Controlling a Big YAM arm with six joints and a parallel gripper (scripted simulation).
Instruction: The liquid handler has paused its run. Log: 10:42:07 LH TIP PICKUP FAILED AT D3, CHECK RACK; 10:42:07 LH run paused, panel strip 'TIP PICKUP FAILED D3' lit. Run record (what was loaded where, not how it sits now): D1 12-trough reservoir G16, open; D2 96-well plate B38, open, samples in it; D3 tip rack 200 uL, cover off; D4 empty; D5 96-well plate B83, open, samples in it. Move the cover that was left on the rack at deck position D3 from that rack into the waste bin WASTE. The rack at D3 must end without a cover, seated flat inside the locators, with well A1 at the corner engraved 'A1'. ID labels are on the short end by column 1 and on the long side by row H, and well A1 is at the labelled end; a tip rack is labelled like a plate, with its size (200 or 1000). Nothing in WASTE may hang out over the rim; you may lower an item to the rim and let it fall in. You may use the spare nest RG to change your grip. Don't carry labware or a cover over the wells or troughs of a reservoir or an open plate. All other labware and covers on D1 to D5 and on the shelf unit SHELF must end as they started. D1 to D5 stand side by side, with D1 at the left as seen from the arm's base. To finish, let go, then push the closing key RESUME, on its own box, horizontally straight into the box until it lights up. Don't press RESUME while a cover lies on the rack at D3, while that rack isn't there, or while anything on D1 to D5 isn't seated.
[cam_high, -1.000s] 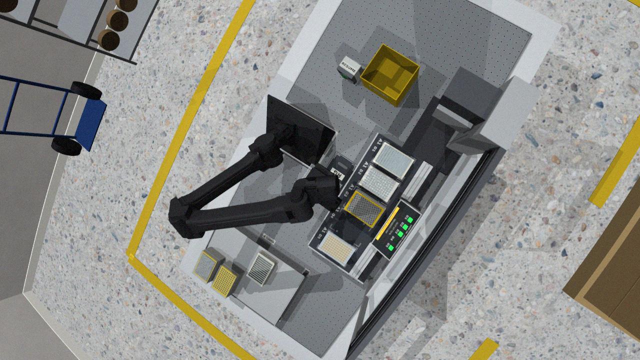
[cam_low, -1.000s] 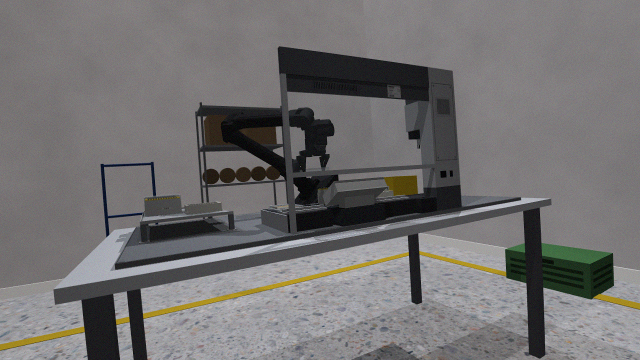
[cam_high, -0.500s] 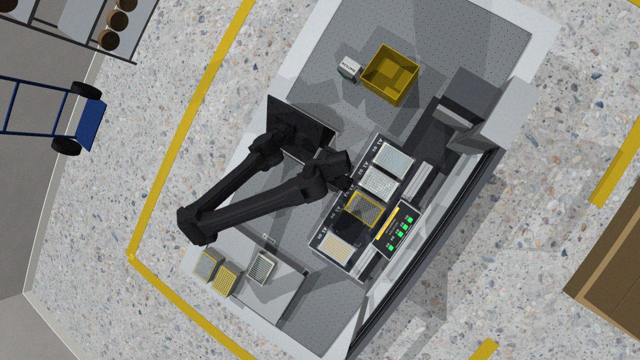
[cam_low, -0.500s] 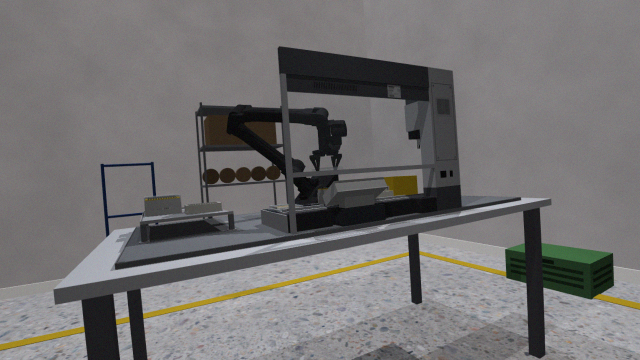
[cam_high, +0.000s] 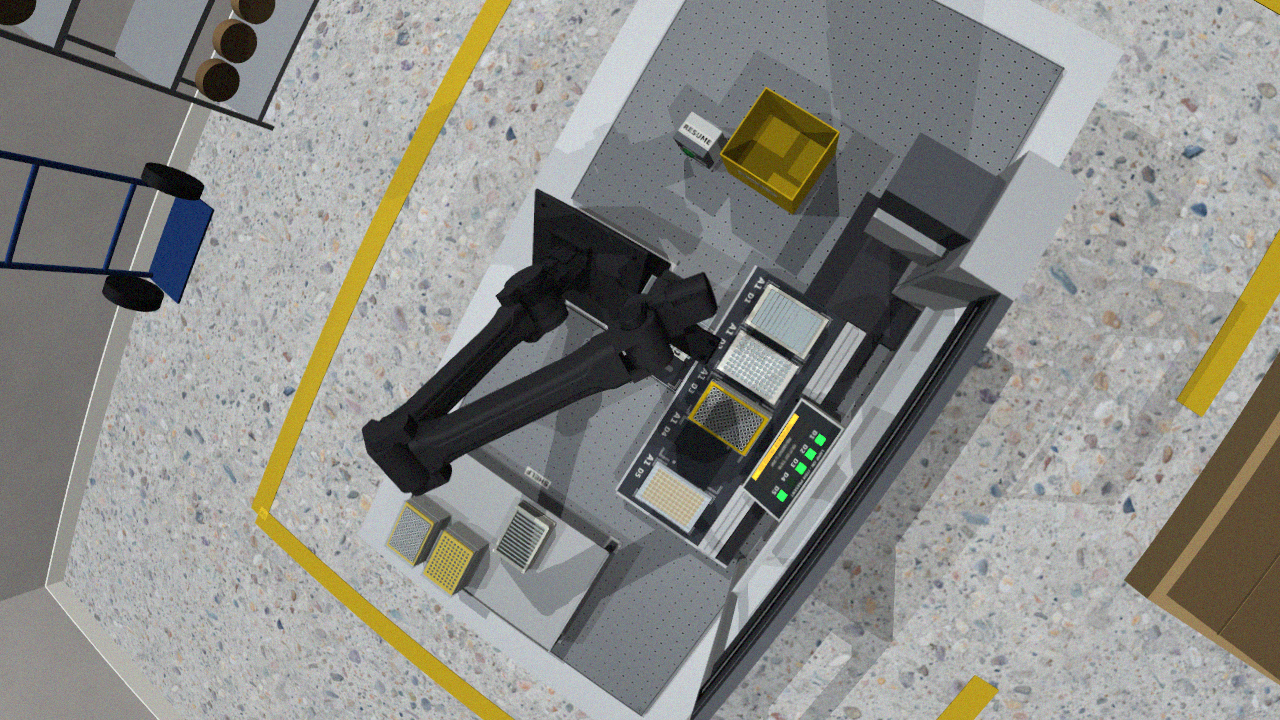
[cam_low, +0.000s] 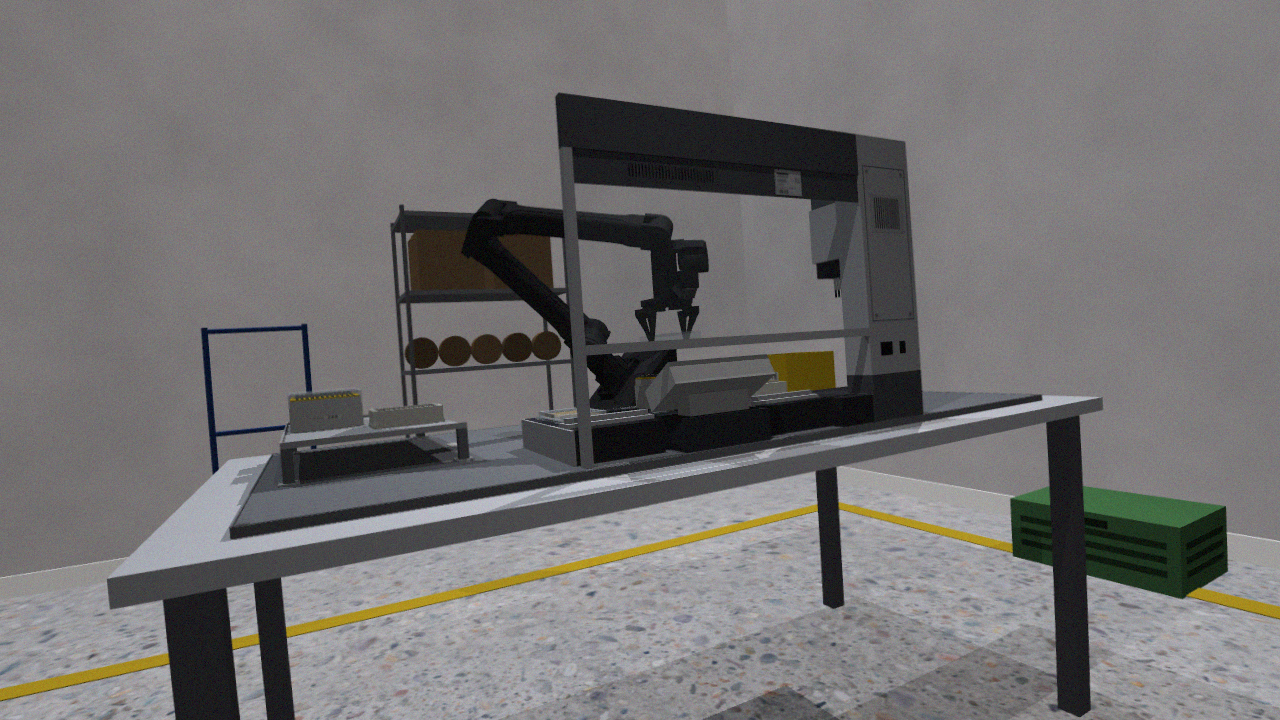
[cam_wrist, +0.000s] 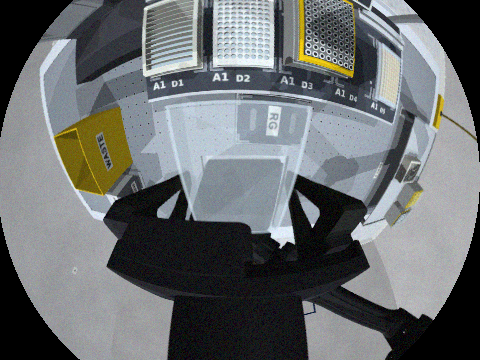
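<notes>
The yellow waste bin is 350 mm to the left of my hand, 150 mm below it and 10 mm ahead of it. Also, from my hand: plate (170 mm ahead, 130 mm below, 10 mm to the right); tip rack (160 mm ahead, 120 mm to the right, 90 mm below); clear cover (10 mm above).
</notes>
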